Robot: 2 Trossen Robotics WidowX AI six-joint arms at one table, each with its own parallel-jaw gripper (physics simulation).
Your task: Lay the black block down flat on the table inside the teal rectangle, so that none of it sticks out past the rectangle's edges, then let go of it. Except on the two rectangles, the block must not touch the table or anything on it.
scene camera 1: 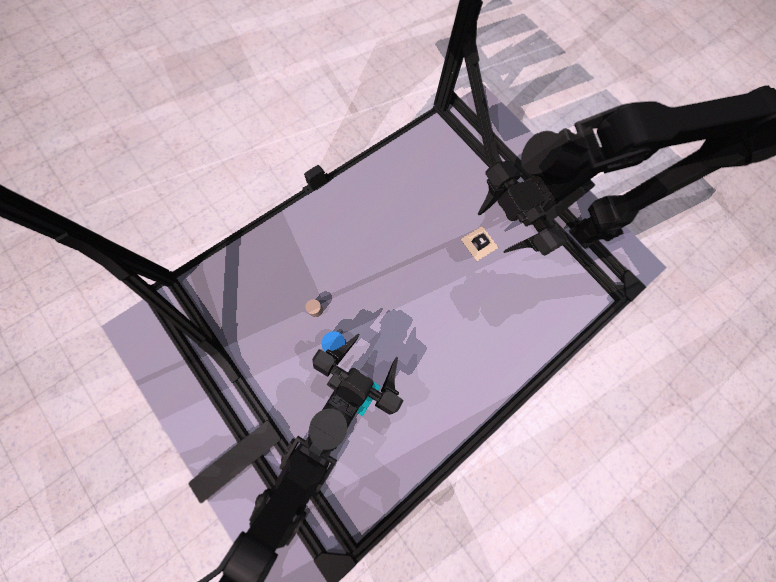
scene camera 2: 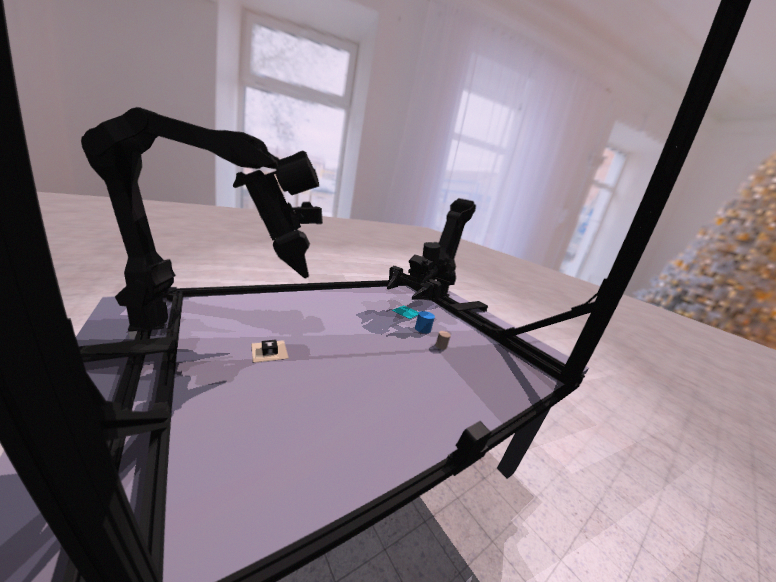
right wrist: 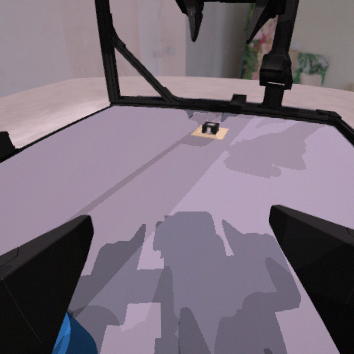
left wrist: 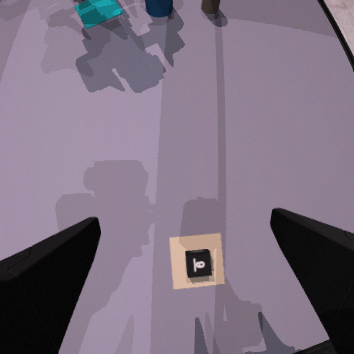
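Observation:
The black block, with a white mark, rests on the beige rectangle. The teal rectangle lies bare on the table, partly hidden by the right arm in scene camera 1. My left gripper is open and empty, well above the table near the block. My right gripper is open and empty, above the table near the teal rectangle.
A blue cylinder stands close to the teal rectangle and the right gripper. A smaller tan cylinder stands beyond it. A black frame with upright posts borders the table.

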